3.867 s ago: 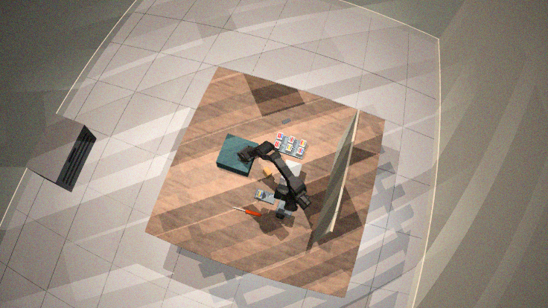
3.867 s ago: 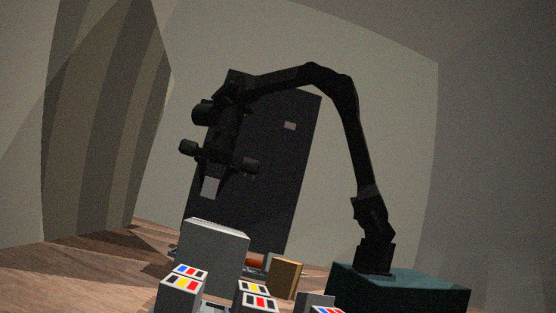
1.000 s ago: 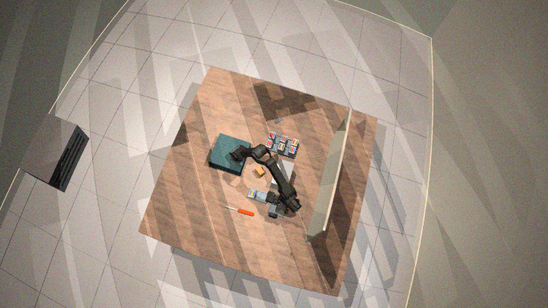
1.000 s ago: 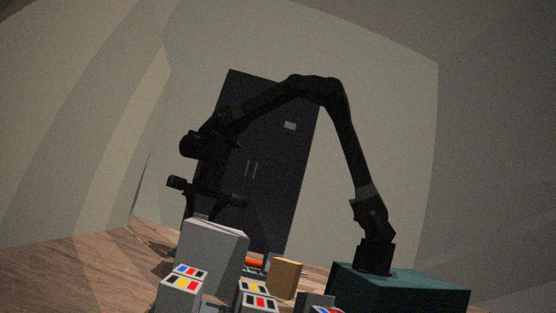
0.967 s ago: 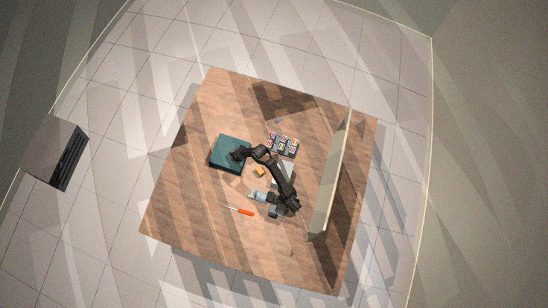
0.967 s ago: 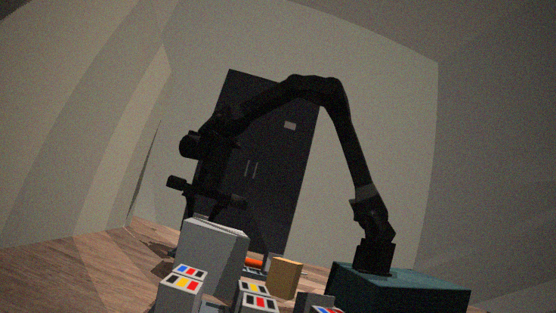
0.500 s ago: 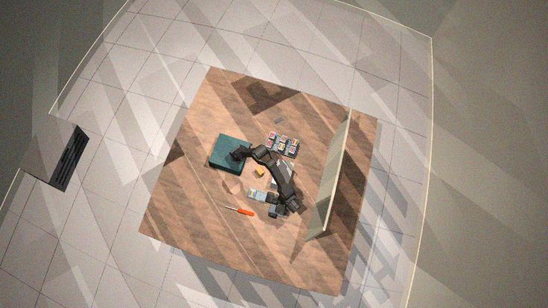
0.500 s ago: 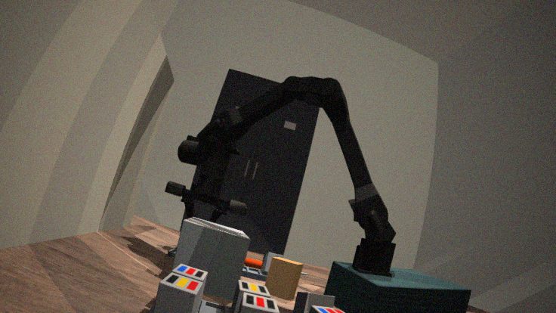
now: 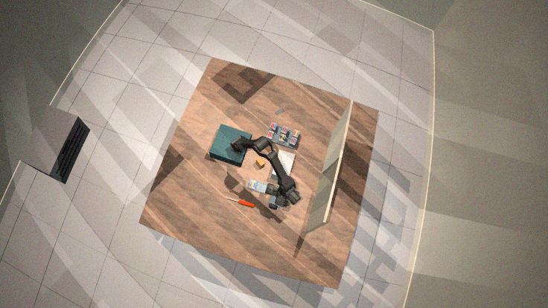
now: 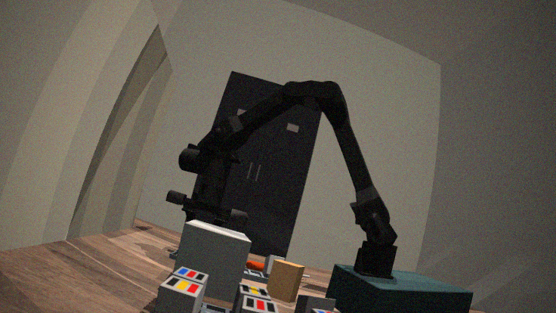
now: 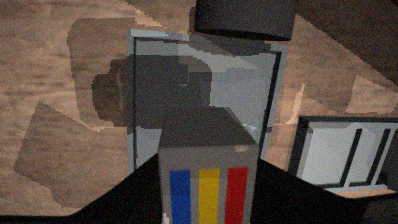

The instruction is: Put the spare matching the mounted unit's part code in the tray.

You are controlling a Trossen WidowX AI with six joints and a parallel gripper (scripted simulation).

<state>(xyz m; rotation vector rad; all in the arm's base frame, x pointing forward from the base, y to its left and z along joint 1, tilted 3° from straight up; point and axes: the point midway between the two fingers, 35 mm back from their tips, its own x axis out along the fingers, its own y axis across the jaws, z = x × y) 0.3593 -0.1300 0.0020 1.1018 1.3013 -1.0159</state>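
Right now my gripper tip is 40 mm above the shallow grey tray. Also, from my gripper tip: grey spare block: 20 mm above; dark cylinder: 70 mm to the right, 20 mm below, 10 mm behind; rimmed grey holder: 140 mm behind, 30 mm below.
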